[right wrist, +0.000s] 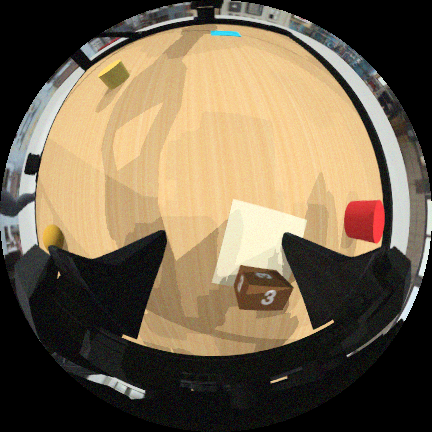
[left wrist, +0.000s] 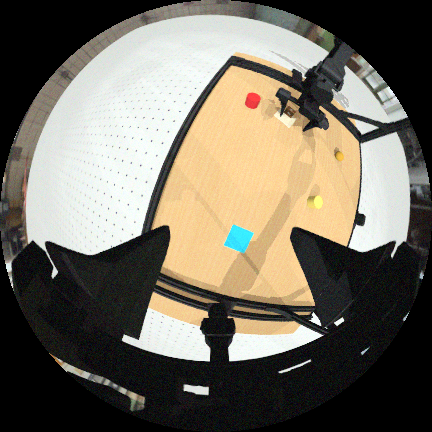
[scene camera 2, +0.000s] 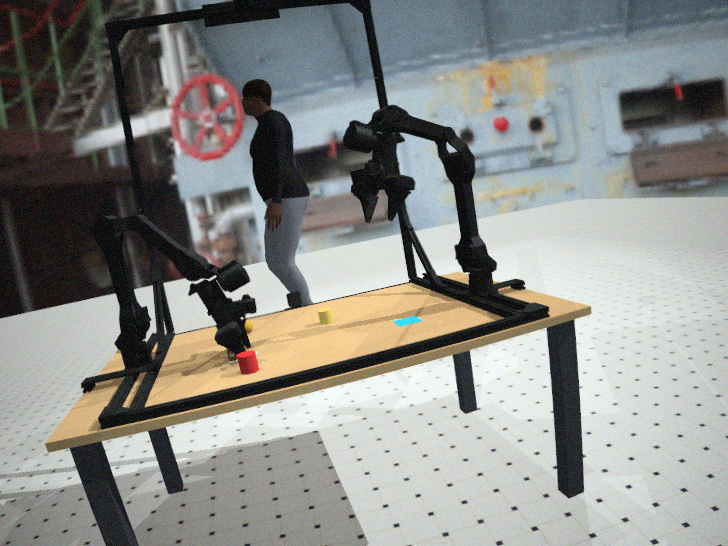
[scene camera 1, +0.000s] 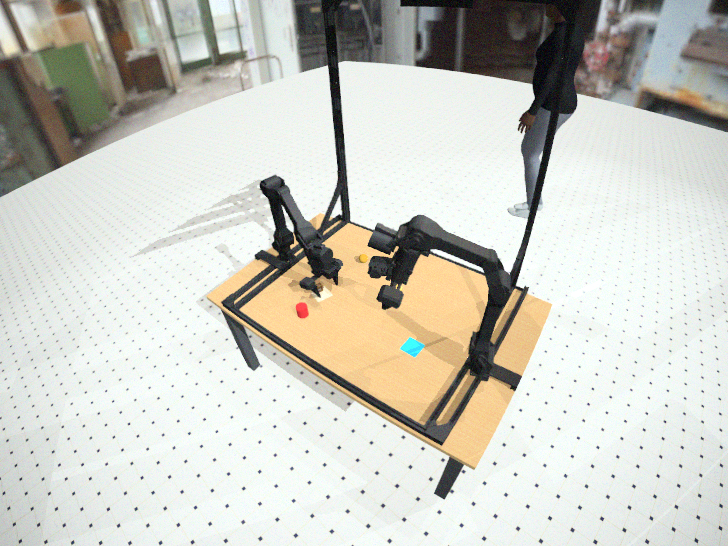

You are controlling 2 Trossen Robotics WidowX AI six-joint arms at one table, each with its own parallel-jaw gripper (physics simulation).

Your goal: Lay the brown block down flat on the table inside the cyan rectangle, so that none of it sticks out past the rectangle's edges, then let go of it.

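Pixels of known places: left gripper, fingertip midpoint: (left wrist: 233, 232) (scene camera 2: 378, 221); right gripper, fingertip midpoint: (right wrist: 226, 237) (left wrist: 291, 123) (scene camera 1: 328, 291); left arm's base at its link origin: (left wrist: 217, 309) (scene camera 2: 482, 292) (scene camera 1: 480, 368); right arm's base at its link origin: (right wrist: 209, 386) (scene camera 2: 138, 366) (scene camera 1: 286, 256).
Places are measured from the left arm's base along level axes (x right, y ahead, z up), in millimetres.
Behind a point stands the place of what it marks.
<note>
The brown block (right wrist: 263, 290) @[x 232, y 647, z 13 mm] (left wrist: 290, 111) @[x 229, y 646, z 10 mm] (scene camera 2: 232, 354) @[x 217, y 662, z -2 mm], with white numerals on its faces, is at the edge of a pale square (right wrist: 250, 240) @[x 224, y 624, z -18 mm] (left wrist: 284, 118) @[x 214, y 627, z -18 mm] (scene camera 1: 324, 295) @[x 213, y 623, z -18 mm]. My right gripper (right wrist: 226, 237) @[x 239, y 614, z -17 mm] (left wrist: 291, 123) @[x 239, y 614, z -17 mm] (scene camera 1: 328, 289) @[x 239, y 614, z -17 mm] is open and low over the table; in the right wrist view the block shows between its spread fingers, closer to the right-hand one. Fingers partly hide the block in the scene views. The cyan rectangle (scene camera 1: 412, 346) @[x 54, y 238, z -18 mm] (scene camera 2: 407, 321) @[x 47, y 241, z -18 mm] (left wrist: 239, 238) @[x 55, y 238, z -18 mm] (right wrist: 226, 33) @[x 55, y 251, z -18 mm] lies bare on the table, far from the block. My left gripper (scene camera 2: 380, 219) @[x 1, y 312, z 255 mm] (left wrist: 233, 232) @[x 1, y 312, z 255 mm] is open and empty, high above the table.
A red cylinder (scene camera 1: 302, 310) @[x 84, y 655, z 21 mm] (scene camera 2: 248, 362) @[x 78, y 672, z 8 mm] (left wrist: 252, 100) @[x 94, y 647, z 21 mm] (right wrist: 364, 221) @[x 118, y 657, z 12 mm] stands near the pale square. A yellow cylinder (scene camera 2: 325, 316) @[x 271, y 357, z 4 mm] (left wrist: 315, 202) @[x 276, y 344, z 20 mm] (right wrist: 114, 75) @[x 284, y 367, z 3 mm] and an orange ball (scene camera 1: 363, 258) @[x 435, y 528, z 12 mm] (left wrist: 339, 156) @[x 437, y 524, z 12 mm] (right wrist: 52, 236) @[x 430, y 536, z 7 mm] are toward the back. Black rails edge the table.
</note>
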